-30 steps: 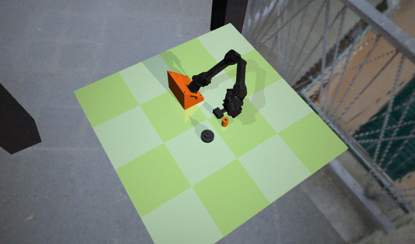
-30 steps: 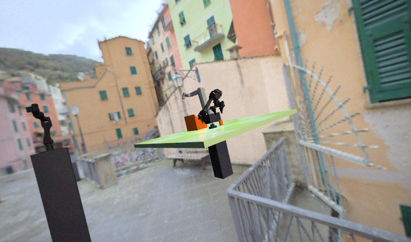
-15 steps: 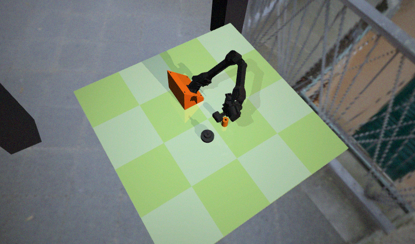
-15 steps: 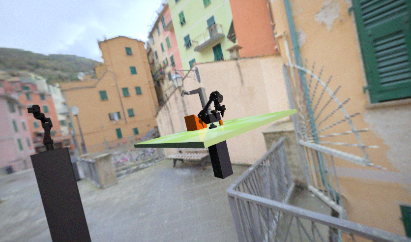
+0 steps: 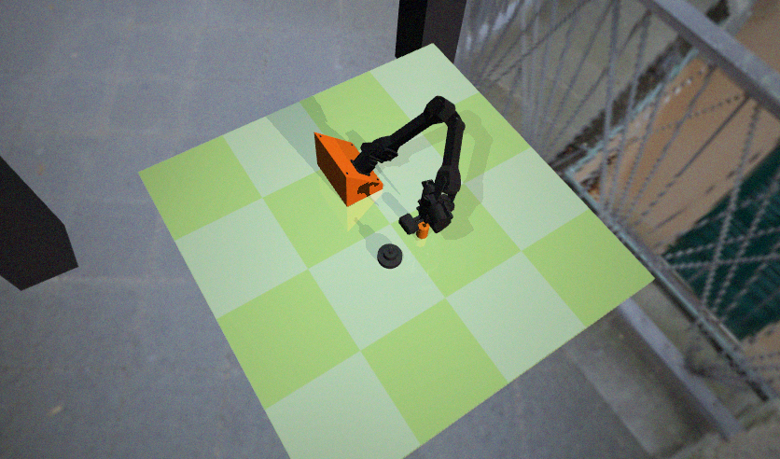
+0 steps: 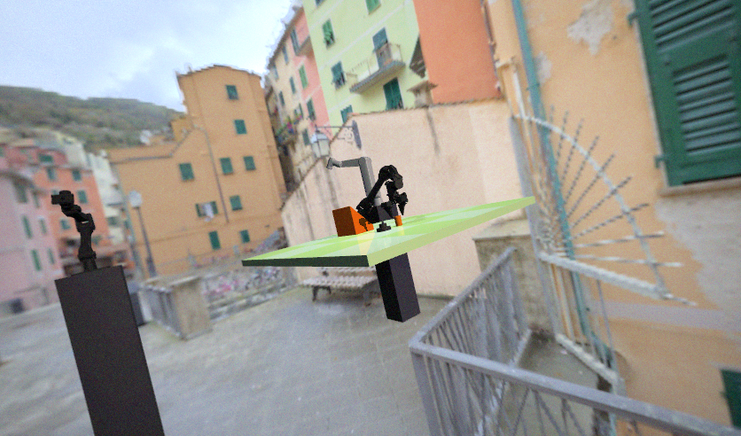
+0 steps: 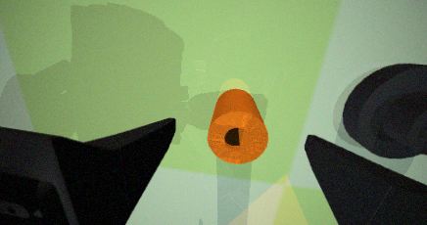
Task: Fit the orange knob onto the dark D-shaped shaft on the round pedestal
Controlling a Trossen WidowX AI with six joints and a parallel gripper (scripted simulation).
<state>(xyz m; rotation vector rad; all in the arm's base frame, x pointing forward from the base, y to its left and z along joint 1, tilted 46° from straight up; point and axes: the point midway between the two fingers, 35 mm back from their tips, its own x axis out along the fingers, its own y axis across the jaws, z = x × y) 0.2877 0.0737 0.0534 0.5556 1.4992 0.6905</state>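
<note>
My gripper tip is now 3 cm above the orange knob. Round my gripper tip: dark round pedestal 14 cm to the right, 3 cm below, 2 cm ahead.
</note>
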